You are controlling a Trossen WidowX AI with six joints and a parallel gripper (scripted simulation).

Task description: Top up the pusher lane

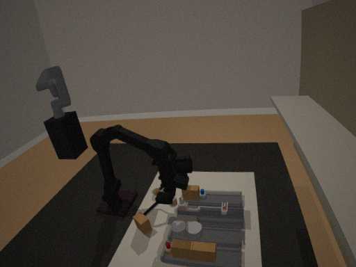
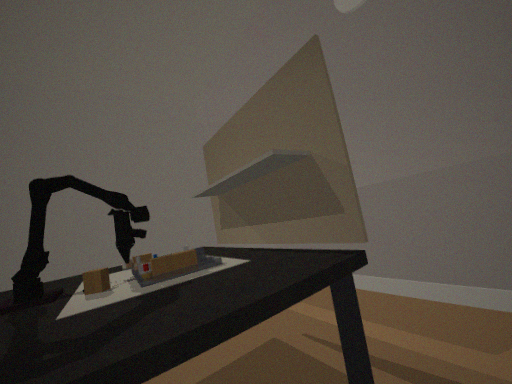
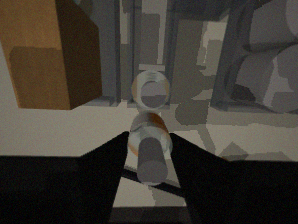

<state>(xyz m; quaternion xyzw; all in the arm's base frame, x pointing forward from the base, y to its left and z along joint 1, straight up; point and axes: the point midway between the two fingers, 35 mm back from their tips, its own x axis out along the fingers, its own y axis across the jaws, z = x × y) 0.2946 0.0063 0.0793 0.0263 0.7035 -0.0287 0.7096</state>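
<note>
The black bar lies 11 cm behind my gripper tip, 1 cm to the right of it and 5 cm below it. The rest, counted from my gripper tip: red mark 22 cm ahead, 5 cm to the right, 1 cm above; grey lane 18 cm ahead, 4 cm to the right, 4 cm below.
</note>
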